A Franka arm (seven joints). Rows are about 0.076 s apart.
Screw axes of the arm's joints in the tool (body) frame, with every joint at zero. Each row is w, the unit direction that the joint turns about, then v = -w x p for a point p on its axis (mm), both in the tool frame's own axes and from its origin. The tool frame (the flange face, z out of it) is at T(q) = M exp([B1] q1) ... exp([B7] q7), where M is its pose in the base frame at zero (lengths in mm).
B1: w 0 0 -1 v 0 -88 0
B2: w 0 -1 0 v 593 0 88
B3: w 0 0 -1 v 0 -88 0
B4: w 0 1 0 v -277 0 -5.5
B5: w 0 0 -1 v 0 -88 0
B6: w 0 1 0 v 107 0 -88
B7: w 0 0 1 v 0 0 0
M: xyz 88 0 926 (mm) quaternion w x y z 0 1 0 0
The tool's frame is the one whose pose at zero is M.
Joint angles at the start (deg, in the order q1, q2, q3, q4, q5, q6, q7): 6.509 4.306 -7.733 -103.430 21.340 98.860 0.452
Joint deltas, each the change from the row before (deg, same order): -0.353 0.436 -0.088 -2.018 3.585 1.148 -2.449; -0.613 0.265 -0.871 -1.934 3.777 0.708 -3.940; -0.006 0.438 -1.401 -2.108 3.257 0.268 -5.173; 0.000 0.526 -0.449 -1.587 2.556 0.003 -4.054; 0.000 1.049 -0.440 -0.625 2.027 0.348 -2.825; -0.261 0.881 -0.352 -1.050 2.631 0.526 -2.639
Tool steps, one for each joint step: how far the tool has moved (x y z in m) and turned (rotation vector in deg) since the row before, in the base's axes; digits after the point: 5 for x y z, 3 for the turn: -0.00114 0.00011 -0.01728 3.529 0.363 0.202; -0.00223 -0.00977 -0.01490 3.874 -0.334 0.341; -0.00410 -0.00922 -0.01833 3.570 -0.473 1.591; -0.00357 -0.00072 -0.01553 2.905 -0.289 1.778; 0.00092 -0.00189 -0.01317 1.994 -0.404 0.717; -0.00060 -0.00321 -0.01413 2.440 -0.327 -0.127
